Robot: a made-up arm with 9 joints. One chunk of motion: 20 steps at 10 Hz.
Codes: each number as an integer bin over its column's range. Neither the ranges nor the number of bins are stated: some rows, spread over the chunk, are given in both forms.
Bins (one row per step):
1: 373 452 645 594 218 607
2: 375 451 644 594 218 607
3: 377 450 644 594 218 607
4: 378 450 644 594 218 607
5: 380 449 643 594 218 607
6: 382 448 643 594 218 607
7: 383 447 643 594 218 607
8: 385 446 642 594 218 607
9: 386 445 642 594 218 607
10: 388 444 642 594 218 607
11: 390 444 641 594 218 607
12: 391 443 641 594 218 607
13: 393 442 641 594 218 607
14: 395 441 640 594 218 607
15: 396 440 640 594 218 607
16: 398 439 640 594 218 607
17: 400 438 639 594 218 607
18: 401 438 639 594 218 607
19: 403 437 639 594 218 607
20: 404 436 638 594 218 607
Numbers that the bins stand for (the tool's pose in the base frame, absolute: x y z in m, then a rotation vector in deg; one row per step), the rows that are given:
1: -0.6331 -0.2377 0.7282 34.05 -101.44 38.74
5: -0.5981 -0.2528 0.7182 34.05 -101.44 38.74
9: -0.5681 -0.2728 0.7132 34.05 -101.44 38.74
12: -0.5430 -0.2828 0.7082 34.05 -101.44 38.74
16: -0.5080 -0.3028 0.7032 34.05 -101.44 38.74
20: -0.4780 -0.3178 0.6932 34.05 -101.44 38.74
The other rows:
2: -0.6231 -0.2427 0.7232 34.05 -101.44 38.74
3: -0.6131 -0.2477 0.7232 34.05 -101.44 38.74
4: -0.6081 -0.2477 0.7232 34.05 -101.44 38.74
6: -0.5881 -0.2578 0.7182 34.05 -101.44 38.74
7: -0.5831 -0.2628 0.7182 34.05 -101.44 38.74
8: -0.5731 -0.2678 0.7132 34.05 -101.44 38.74
10: -0.5581 -0.2778 0.7132 34.05 -101.44 38.74
11: -0.5480 -0.2778 0.7082 34.05 -101.44 38.74
13: -0.5330 -0.2878 0.7082 34.05 -101.44 38.74
14: -0.5230 -0.2928 0.7032 34.05 -101.44 38.74
15: -0.5180 -0.2978 0.7032 34.05 -101.44 38.74
17: -0.4980 -0.3078 0.6982 34.05 -101.44 38.74
18: -0.4930 -0.3078 0.6982 34.05 -101.44 38.74
19: -0.4830 -0.3128 0.6982 34.05 -101.44 38.74

